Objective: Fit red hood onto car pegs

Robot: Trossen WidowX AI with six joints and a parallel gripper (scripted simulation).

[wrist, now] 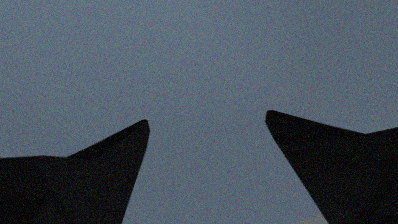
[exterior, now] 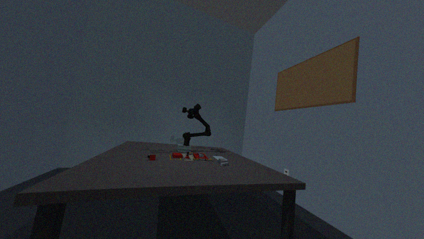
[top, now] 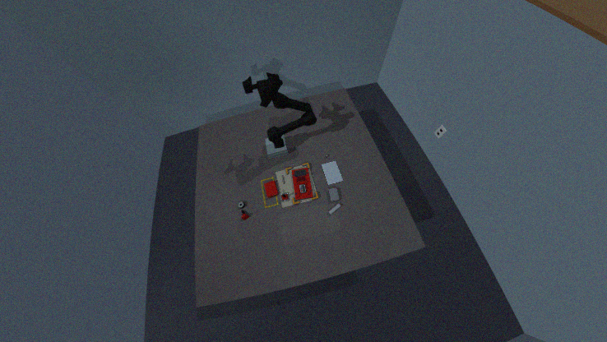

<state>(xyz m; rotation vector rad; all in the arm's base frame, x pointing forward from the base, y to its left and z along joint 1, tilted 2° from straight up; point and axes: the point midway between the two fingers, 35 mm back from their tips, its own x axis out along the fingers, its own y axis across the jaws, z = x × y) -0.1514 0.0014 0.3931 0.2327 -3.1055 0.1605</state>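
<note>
Right now my gripper tip is 49 cm short of the red hood, 43 cm above it and 9 cm to the left of it. Also, from my gripper tip: white plate: 46 cm ahead, 45 cm below, 31 cm to the left.
</note>
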